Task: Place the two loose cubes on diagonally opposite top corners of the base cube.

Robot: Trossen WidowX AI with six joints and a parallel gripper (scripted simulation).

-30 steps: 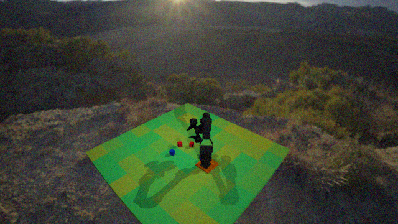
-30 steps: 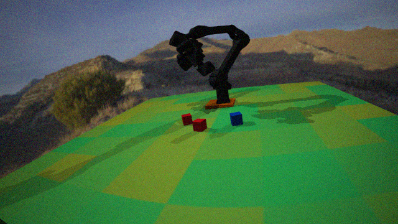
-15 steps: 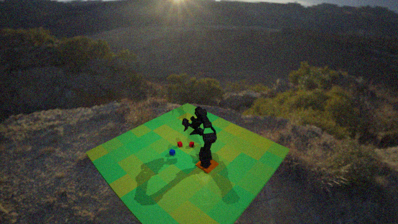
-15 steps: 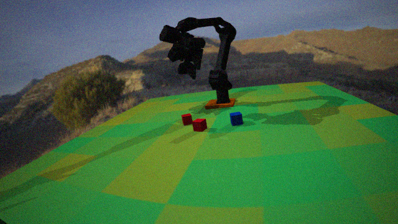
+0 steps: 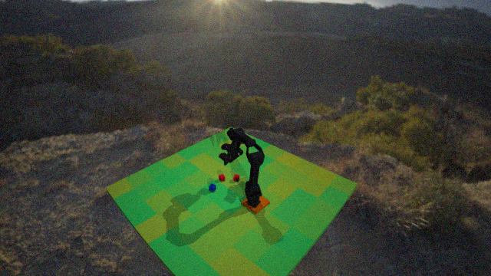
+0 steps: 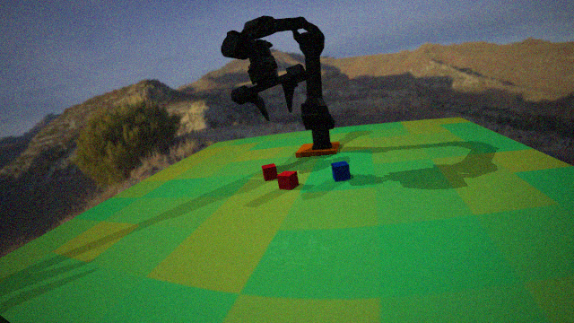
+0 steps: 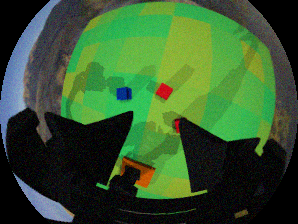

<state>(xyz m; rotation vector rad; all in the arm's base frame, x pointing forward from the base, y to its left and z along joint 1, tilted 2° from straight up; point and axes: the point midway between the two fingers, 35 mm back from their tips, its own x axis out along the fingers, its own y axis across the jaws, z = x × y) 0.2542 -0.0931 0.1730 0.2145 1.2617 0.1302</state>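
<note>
The blue cube is 14 cm below my gripper tip, 12 cm to the left of it and 3 cm ahead of it.
</note>
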